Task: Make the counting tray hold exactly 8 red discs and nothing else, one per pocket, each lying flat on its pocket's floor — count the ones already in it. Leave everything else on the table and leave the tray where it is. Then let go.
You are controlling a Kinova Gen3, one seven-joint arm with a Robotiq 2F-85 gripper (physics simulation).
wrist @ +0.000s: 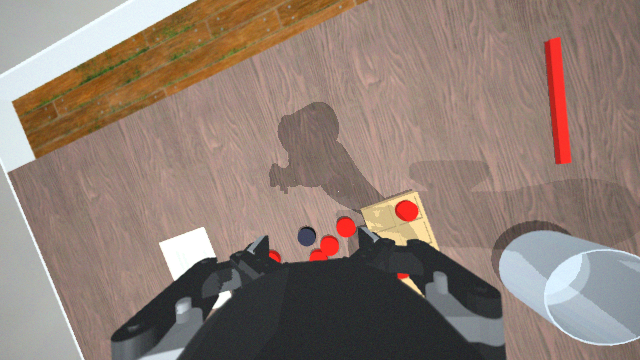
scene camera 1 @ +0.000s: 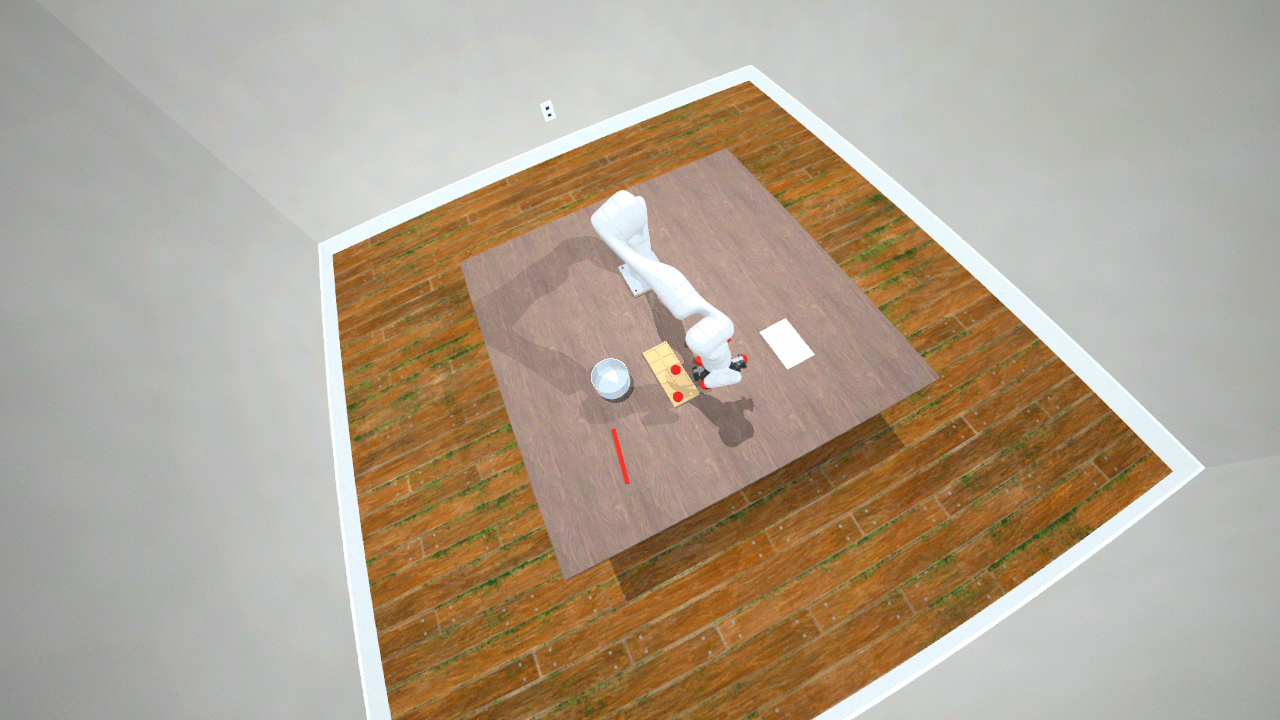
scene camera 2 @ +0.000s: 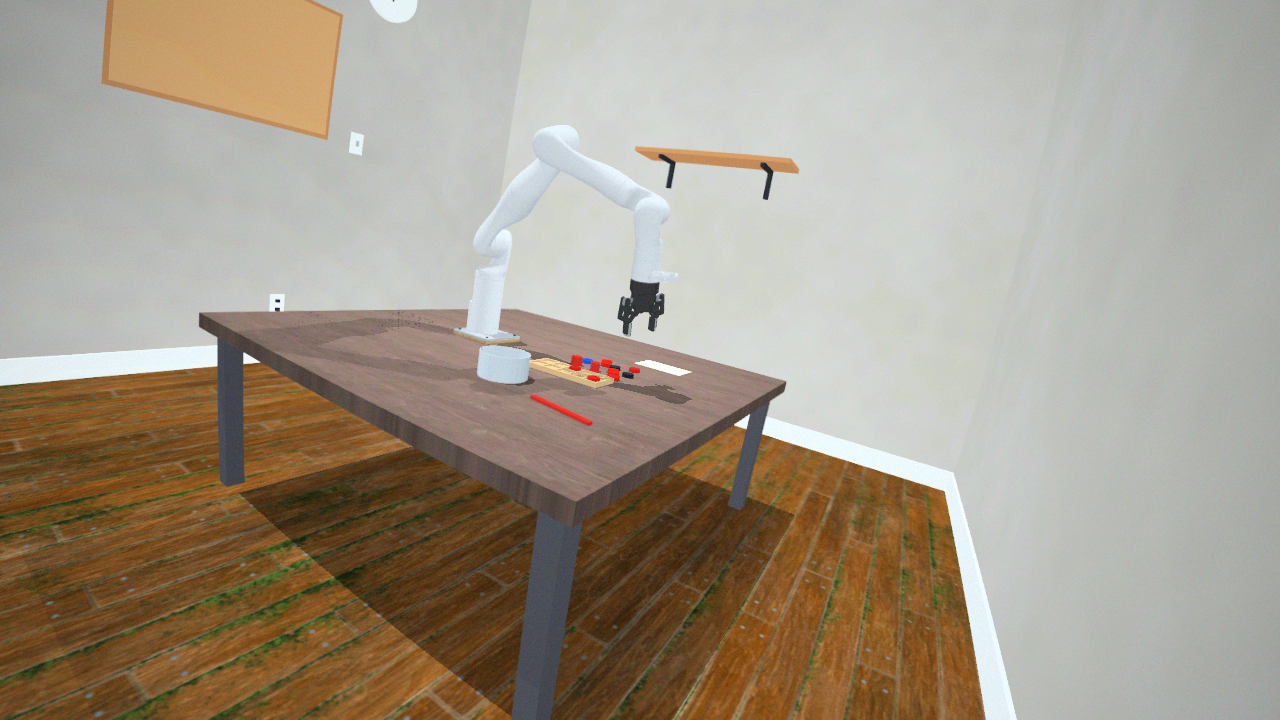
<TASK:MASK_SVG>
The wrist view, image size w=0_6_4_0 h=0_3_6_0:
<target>my gripper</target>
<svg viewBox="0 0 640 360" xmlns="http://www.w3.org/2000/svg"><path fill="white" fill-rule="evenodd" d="M507 359L502 299L498 289L425 241L409 239L406 241L407 246L396 245L394 240L382 238L366 227L358 228L359 249L350 257L344 256L335 259L292 263L284 262L281 264L269 256L269 238L266 235L259 236L255 242L250 243L243 251L231 254L229 261L218 263L216 257L204 258L192 265L111 336L112 360ZM232 290L232 296L222 303L207 319L220 297L219 294ZM398 273L409 274L409 278L422 295L410 285L400 280Z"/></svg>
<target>tan counting tray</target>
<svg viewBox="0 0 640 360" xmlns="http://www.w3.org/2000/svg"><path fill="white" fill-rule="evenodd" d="M400 279L400 280L404 281L405 283L407 283L408 285L410 285L413 289L415 289L417 292L419 292L425 298L422 295L422 293L419 291L419 289L415 286L415 284L411 281L411 279L409 278L409 276L407 278ZM361 209L368 229L371 232L377 233L382 238L392 239L396 245L407 246L406 241L409 239L419 239L439 250L416 191L410 191ZM397 203L403 200L413 202L418 207L418 216L409 222L401 220L395 213Z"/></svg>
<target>red stick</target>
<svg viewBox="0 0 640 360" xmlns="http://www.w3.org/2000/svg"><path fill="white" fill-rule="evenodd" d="M545 42L556 164L571 163L561 41L560 37Z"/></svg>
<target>white bowl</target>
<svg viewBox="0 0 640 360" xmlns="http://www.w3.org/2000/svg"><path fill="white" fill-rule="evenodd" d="M503 251L499 261L499 274L505 287L515 297L569 336L596 345L617 345L640 338L640 258L638 256L570 235L547 230L523 234L514 239Z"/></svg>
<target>white card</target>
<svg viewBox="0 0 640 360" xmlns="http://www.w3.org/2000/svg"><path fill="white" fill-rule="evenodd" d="M230 291L220 293L220 297L213 308L219 307L231 296ZM204 227L159 243L174 281L196 262L207 257L216 257Z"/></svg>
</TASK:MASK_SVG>
